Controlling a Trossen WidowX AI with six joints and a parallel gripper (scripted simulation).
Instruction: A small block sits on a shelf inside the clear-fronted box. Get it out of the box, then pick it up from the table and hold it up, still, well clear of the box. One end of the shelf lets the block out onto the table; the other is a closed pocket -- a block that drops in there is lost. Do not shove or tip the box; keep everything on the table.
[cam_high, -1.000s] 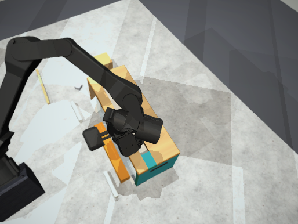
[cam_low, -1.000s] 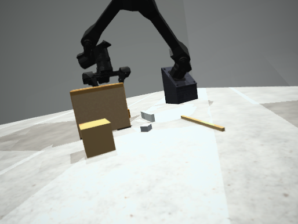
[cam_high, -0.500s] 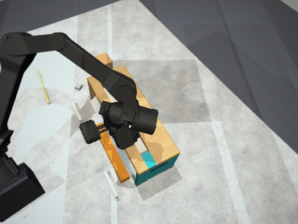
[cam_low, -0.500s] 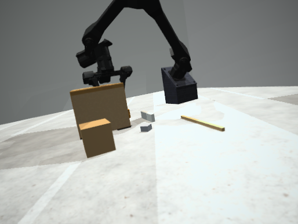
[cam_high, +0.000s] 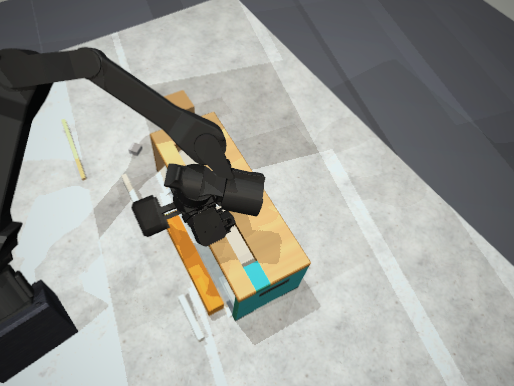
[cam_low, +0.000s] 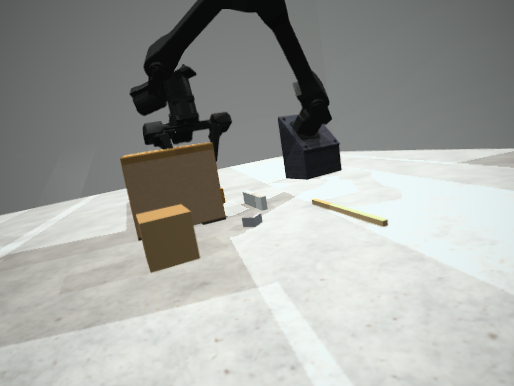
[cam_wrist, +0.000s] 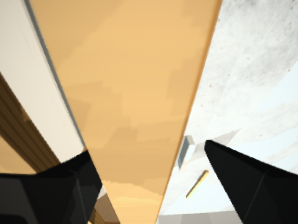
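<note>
Right now my gripper tip is 6 cm short of the orange block and 1 cm to the right of it. The rest, counted from my gripper tip: thin yellow stick 31 cm to the left, 10 cm behind, 8 cm below; then grey block 24 cm to the left, 8 cm below, 1 cm ahead.
</note>
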